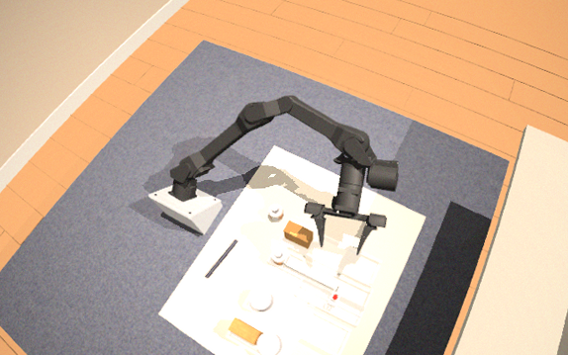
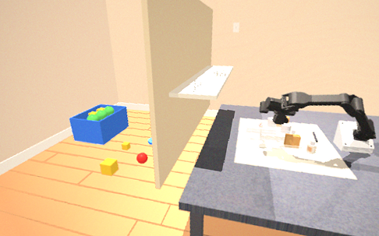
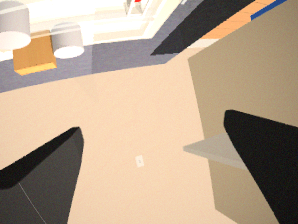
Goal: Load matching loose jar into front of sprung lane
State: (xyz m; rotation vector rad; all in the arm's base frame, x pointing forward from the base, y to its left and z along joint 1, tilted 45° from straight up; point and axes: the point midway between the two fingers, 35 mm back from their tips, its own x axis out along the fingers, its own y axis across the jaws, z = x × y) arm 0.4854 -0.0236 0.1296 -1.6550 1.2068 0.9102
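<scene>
The thin black bar is 30 cm behind my gripper tip, 13 cm to the right of it and 20 cm below it. Also, from my gripper tip: red marker (4 cm ahead, 8 cm to the right, 13 cm below).
</scene>
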